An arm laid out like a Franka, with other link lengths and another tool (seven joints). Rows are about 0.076 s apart.
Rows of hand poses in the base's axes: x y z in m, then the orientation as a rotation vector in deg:
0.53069, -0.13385, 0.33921, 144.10, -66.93, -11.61
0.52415, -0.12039, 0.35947, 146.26, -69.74, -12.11
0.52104, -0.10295, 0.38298, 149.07, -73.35, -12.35
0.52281, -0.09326, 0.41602, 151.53, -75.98, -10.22
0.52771, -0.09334, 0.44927, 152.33, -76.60, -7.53
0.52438, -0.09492, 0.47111, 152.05, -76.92, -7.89
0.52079, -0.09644, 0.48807, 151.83, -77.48, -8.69
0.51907, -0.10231, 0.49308, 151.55, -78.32, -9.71
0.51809, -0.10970, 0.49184, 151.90, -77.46, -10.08
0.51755, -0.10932, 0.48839, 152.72, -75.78, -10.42
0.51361, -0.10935, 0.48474, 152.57, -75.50, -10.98
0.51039, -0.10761, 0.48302, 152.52, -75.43, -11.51
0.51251, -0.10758, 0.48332, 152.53, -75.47, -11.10
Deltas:
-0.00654, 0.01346, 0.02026, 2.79, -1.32, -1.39
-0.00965, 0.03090, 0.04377, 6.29, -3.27, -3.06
-0.00788, 0.04059, 0.07681, 8.43, -6.17, -3.86
-0.00298, 0.04051, 0.11006, 8.44, -8.19, -3.73
-0.00631, 0.03893, 0.13190, 8.42, -7.97, -4.03
-0.00990, 0.03741, 0.14886, 8.66, -7.59, -4.53
-0.01162, 0.03154, 0.15387, 9.02, -7.13, -5.24
-0.01260, 0.02415, 0.15263, 9.16, -6.80, -4.67
-0.01314, 0.02453, 0.14918, 9.43, -6.44, -3.48
-0.01708, 0.02450, 0.14553, 9.40, -5.98, -3.41
-0.02030, 0.02624, 0.14381, 9.52, -5.64, -3.45
-0.01818, 0.02627, 0.14411, 9.40, -5.89, -3.42

